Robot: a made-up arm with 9 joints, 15 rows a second.
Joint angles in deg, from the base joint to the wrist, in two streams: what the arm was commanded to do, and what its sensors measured. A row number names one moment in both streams.
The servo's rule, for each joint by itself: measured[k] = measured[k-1] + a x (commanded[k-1-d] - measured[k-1]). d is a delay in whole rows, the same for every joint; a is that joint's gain. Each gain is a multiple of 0.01, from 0.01 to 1. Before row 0 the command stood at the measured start. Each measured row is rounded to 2 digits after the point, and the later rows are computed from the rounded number. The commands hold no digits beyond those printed.
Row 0, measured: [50.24 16.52 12.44 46.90 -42.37 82.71 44.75 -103.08 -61.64]
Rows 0 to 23, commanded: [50.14 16.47 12.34 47.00 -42.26 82.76 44.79 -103.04 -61.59]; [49.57 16.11 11.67 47.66 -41.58 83.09 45.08 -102.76 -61.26]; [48.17 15.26 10.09 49.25 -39.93 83.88 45.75 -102.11 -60.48]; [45.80 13.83 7.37 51.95 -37.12 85.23 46.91 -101.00 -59.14]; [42.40 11.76 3.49 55.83 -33.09 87.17 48.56 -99.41 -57.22]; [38.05 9.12 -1.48 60.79 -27.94 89.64 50.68 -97.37 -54.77]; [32.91 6.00 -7.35 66.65 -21.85 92.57 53.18 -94.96 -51.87]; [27.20 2.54 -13.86 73.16 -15.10 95.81 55.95 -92.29 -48.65]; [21.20 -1.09 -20.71 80.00 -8.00 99.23 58.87 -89.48 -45.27]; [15.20 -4.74 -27.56 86.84 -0.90 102.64 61.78 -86.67 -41.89]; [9.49 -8.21 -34.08 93.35 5.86 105.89 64.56 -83.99 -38.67]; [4.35 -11.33 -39.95 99.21 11.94 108.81 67.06 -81.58 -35.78]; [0.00 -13.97 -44.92 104.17 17.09 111.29 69.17 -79.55 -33.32]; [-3.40 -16.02 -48.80 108.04 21.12 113.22 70.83 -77.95 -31.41]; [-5.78 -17.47 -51.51 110.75 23.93 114.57 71.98 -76.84 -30.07]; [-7.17 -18.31 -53.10 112.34 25.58 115.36 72.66 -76.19 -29.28]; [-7.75 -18.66 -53.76 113.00 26.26 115.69 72.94 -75.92 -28.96]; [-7.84 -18.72 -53.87 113.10 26.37 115.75 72.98 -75.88 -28.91]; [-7.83 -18.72 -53.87 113.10 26.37 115.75 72.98 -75.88 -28.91]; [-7.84 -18.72 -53.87 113.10 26.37 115.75 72.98 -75.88 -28.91]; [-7.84 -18.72 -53.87 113.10 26.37 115.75 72.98 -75.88 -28.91]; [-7.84 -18.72 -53.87 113.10 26.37 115.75 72.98 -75.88 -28.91]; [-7.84 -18.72 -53.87 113.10 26.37 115.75 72.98 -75.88 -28.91]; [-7.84 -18.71 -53.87 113.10 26.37 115.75 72.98 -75.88 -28.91]
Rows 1 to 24, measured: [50.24 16.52 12.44 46.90 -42.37 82.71 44.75 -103.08 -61.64]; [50.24 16.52 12.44 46.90 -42.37 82.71 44.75 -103.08 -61.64]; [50.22 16.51 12.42 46.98 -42.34 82.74 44.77 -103.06 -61.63]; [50.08 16.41 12.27 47.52 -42.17 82.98 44.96 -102.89 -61.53]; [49.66 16.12 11.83 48.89 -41.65 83.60 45.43 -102.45 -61.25]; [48.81 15.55 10.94 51.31 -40.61 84.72 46.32 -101.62 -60.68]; [47.40 14.60 9.45 54.88 -38.88 86.41 47.66 -100.36 -59.75]; [45.34 13.23 7.26 59.55 -36.36 88.64 49.47 -98.66 -58.41]; [42.61 11.42 4.34 65.16 -33.02 91.35 51.70 -96.55 -56.64]; [39.22 9.20 0.70 71.48 -28.90 94.43 54.25 -94.12 -54.48]; [35.26 6.63 -3.58 78.21 -24.09 97.74 57.02 -91.48 -51.99]; [30.85 3.79 -8.38 85.03 -18.76 101.12 59.88 -88.74 -49.26]; [26.15 0.79 -13.52 91.60 -13.10 104.41 62.69 -86.03 -46.40]; [21.35 -2.24 -18.81 97.61 -7.34 107.45 65.31 -83.49 -43.53]; [16.65 -5.17 -24.03 102.79 -1.72 110.10 67.63 -81.24 -40.77]; [12.24 -7.88 -28.98 106.94 3.53 112.25 69.55 -79.36 -38.24]; [8.28 -10.28 -33.49 109.95 8.22 113.85 71.01 -77.92 -36.03]; [4.88 -12.29 -37.41 111.84 12.21 114.89 72.00 -76.93 -34.21]; [2.10 -13.88 -40.68 112.76 15.44 115.44 72.56 -76.35 -32.79]; [-0.09 -15.09 -43.32 113.03 17.95 115.65 72.81 -76.08 -31.74]; [-1.79 -16.00 -45.43 113.09 19.89 115.72 72.91 -75.97 -30.98]; [-3.12 -16.68 -47.12 113.10 21.38 115.74 72.95 -75.92 -30.42]; [-4.16 -17.19 -48.47 113.10 22.53 115.75 72.97 -75.90 -30.01]; [-4.97 -17.57 -49.55 113.10 23.41 115.75 72.98 -75.89 -29.71]
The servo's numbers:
d 2
a 0.22 0.25 0.20 0.79 0.23 0.69 0.60 0.57 0.27

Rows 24 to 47, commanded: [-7.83 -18.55 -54.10 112.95 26.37 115.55 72.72 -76.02 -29.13]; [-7.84 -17.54 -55.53 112.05 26.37 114.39 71.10 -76.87 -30.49]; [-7.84 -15.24 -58.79 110.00 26.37 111.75 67.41 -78.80 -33.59]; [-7.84 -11.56 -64.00 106.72 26.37 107.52 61.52 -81.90 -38.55]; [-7.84 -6.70 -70.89 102.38 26.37 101.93 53.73 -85.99 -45.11]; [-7.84 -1.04 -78.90 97.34 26.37 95.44 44.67 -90.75 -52.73]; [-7.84 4.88 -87.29 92.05 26.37 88.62 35.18 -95.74 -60.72]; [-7.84 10.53 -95.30 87.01 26.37 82.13 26.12 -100.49 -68.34]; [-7.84 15.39 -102.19 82.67 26.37 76.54 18.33 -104.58 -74.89]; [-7.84 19.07 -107.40 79.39 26.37 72.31 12.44 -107.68 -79.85]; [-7.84 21.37 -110.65 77.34 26.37 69.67 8.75 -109.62 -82.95]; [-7.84 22.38 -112.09 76.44 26.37 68.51 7.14 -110.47 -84.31]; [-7.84 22.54 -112.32 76.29 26.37 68.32 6.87 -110.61 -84.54]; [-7.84 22.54 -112.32 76.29 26.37 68.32 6.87 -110.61 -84.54]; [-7.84 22.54 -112.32 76.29 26.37 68.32 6.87 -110.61 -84.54]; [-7.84 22.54 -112.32 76.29 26.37 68.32 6.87 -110.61 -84.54]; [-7.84 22.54 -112.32 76.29 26.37 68.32 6.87 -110.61 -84.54]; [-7.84 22.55 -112.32 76.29 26.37 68.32 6.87 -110.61 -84.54]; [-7.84 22.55 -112.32 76.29 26.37 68.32 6.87 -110.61 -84.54]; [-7.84 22.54 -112.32 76.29 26.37 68.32 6.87 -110.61 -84.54]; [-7.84 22.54 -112.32 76.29 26.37 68.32 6.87 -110.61 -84.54]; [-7.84 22.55 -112.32 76.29 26.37 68.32 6.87 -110.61 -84.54]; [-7.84 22.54 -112.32 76.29 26.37 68.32 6.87 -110.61 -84.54]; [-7.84 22.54 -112.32 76.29 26.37 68.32 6.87 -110.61 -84.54]
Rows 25 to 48, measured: [-5.60 -17.86 -50.41 113.10 24.09 115.75 72.98 -75.88 -29.49]; [-6.09 -18.07 -51.10 113.10 24.61 115.75 72.98 -75.88 -29.33]; [-6.47 -18.19 -51.70 112.98 25.01 115.61 72.82 -75.96 -29.28]; [-6.77 -18.03 -52.47 112.25 25.32 114.77 71.79 -76.48 -29.61]; [-7.01 -17.33 -53.73 110.47 25.56 112.69 69.16 -77.80 -30.68]; [-7.19 -15.89 -55.78 107.51 25.75 109.12 64.58 -80.14 -32.80]; [-7.33 -13.59 -58.80 103.46 25.89 104.16 58.07 -83.47 -36.12]; [-7.44 -10.45 -62.82 98.63 26.00 98.14 50.03 -87.62 -40.60]; [-7.53 -6.62 -67.71 93.43 26.09 91.57 41.12 -92.25 -46.03]; [-7.60 -2.33 -73.23 88.36 26.15 85.06 32.12 -96.95 -52.05]; [-7.65 2.10 -79.02 83.86 26.20 79.18 23.85 -101.30 -58.22]; [-7.69 6.34 -84.70 80.33 26.24 74.44 17.00 -104.94 -64.06]; [-7.72 10.10 -89.89 77.97 26.27 71.15 12.05 -107.61 -69.16]; [-7.75 13.17 -94.33 76.76 26.29 69.33 9.10 -109.24 -73.25]; [-7.77 15.51 -97.93 76.39 26.31 68.63 7.76 -110.02 -76.30]; [-7.79 17.27 -100.81 76.31 26.32 68.42 7.23 -110.36 -78.52]; [-7.80 18.59 -103.11 76.29 26.33 68.35 7.01 -110.50 -80.15]; [-7.81 19.58 -104.95 76.29 26.34 68.33 6.93 -110.56 -81.34]; [-7.82 20.32 -106.42 76.29 26.35 68.32 6.89 -110.59 -82.20]; [-7.82 20.88 -107.60 76.29 26.35 68.32 6.88 -110.60 -82.83]; [-7.82 21.30 -108.54 76.29 26.35 68.32 6.87 -110.61 -83.29]; [-7.82 21.61 -109.30 76.29 26.35 68.32 6.87 -110.61 -83.63]; [-7.82 21.84 -109.90 76.29 26.35 68.32 6.87 -110.61 -83.88]; [-7.82 22.02 -110.38 76.29 26.35 68.32 6.87 -110.61 -84.06]
